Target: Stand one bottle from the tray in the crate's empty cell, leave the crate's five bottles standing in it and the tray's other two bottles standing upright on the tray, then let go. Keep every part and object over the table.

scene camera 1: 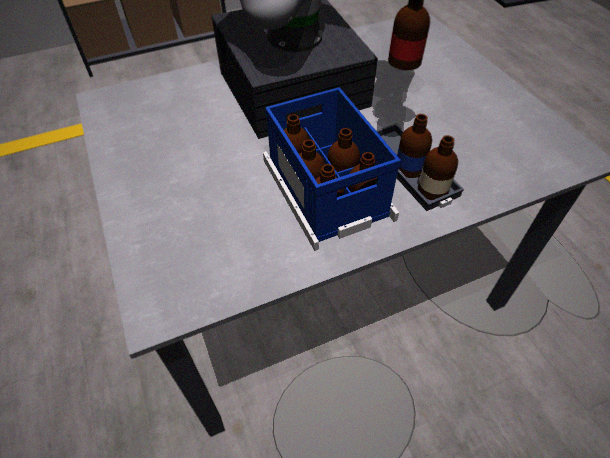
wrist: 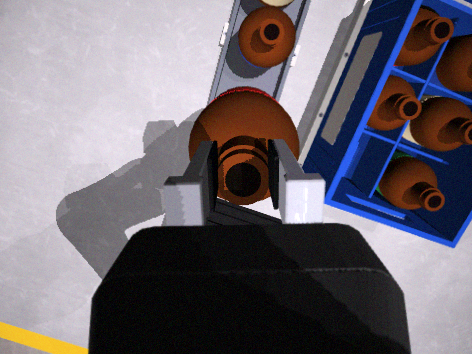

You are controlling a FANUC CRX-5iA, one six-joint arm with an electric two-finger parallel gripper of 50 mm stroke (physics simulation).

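Places are measured from the arm's base along level axes (x back, y right, z up), in metres.
Where they show: gripper, fingertip midpoint: (wrist: 242, 161); arm's base at its link origin: (scene camera 1: 294, 35).
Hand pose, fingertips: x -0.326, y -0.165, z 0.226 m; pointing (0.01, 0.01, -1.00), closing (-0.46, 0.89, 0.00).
Note:
Each offset is from my fingertips to the top centre of the thing. "spot": to the spot under its first point.
My gripper (wrist: 242, 161) is shut on the neck of a brown bottle with a red label @(dy +0.005, dx +0.006, dz +0.007 m) (scene camera 1: 409, 42) (wrist: 245, 117). The bottle hangs upright, high above the table behind the tray's rear end; the fingers are outside the scene view. The blue-label bottle @(dy -0.006, dx -0.089, dz -0.234 m) (scene camera 1: 416, 145) (wrist: 255, 42) and the cream-label bottle @(dy -0.026, dx -0.174, dz -0.234 m) (scene camera 1: 438, 172) stand upright on the tray @(dy -0.008, dx -0.085, dz -0.368 m) (scene camera 1: 413, 192) (wrist: 267, 82). The blue crate @(dy +0.215, dx -0.090, dz -0.219 m) (scene camera 1: 357, 205) (wrist: 390, 223) holds five upright brown bottles. Its empty cell @(spot: dy +0.223, dx +0.001, dz -0.364 m) (wrist: 364, 162) is the rear one on the tray side, at the near left corner in the wrist view.
White rails (scene camera 1: 291, 202) (wrist: 320, 116) run along the crate's foot, with small white blocks @(spot: dy +0.201, dx -0.238, dz -0.373 m) (scene camera 1: 355, 227) at its front. The dark robot pedestal (scene camera 1: 315, 70) stands close behind the crate. The grey table's front edge (scene camera 1: 320, 284) lies ahead of the crate and tray.

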